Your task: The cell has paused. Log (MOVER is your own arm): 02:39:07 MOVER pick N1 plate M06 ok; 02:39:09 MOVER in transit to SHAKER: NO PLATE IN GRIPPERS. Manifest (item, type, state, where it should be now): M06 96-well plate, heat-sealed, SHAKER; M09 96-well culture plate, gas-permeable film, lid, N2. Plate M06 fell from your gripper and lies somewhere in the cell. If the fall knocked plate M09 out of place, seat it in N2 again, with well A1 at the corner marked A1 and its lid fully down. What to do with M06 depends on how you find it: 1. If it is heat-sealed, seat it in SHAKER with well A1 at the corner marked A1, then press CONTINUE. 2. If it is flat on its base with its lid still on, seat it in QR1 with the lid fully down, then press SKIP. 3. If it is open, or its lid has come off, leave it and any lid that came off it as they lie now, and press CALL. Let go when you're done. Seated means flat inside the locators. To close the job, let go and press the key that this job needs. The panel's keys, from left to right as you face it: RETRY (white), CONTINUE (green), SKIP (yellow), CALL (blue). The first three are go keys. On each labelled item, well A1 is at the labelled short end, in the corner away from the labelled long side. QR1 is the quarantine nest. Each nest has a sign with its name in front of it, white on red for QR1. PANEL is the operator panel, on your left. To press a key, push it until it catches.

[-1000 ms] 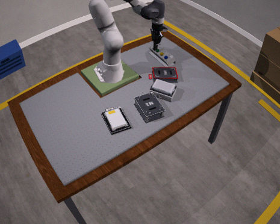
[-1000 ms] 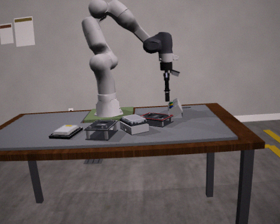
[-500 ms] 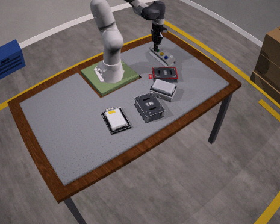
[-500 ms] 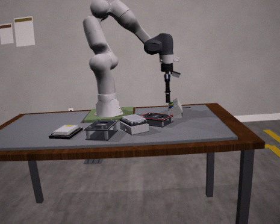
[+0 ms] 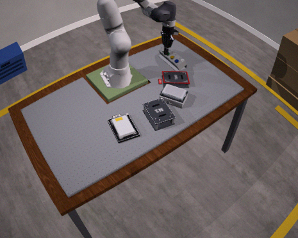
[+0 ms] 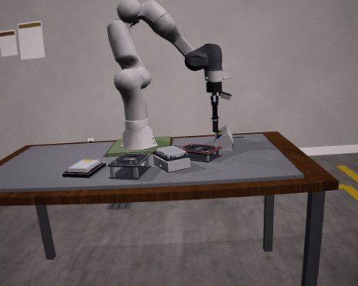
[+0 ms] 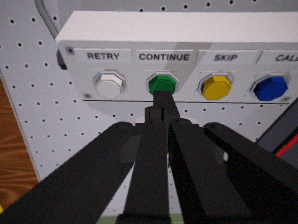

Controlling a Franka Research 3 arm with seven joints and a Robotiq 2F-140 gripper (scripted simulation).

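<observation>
My hand is 30 mm above the green continue key and 20 mm to the right of it. The rest, counted from my hand: blue call key: 100 mm ahead, 30 mm below, 10 mm to the left; yellow skip key: 50 mm ahead, 30 mm below, 10 mm to the left; white retry key: 50 mm behind, 30 mm below, 20 mm to the left.
</observation>
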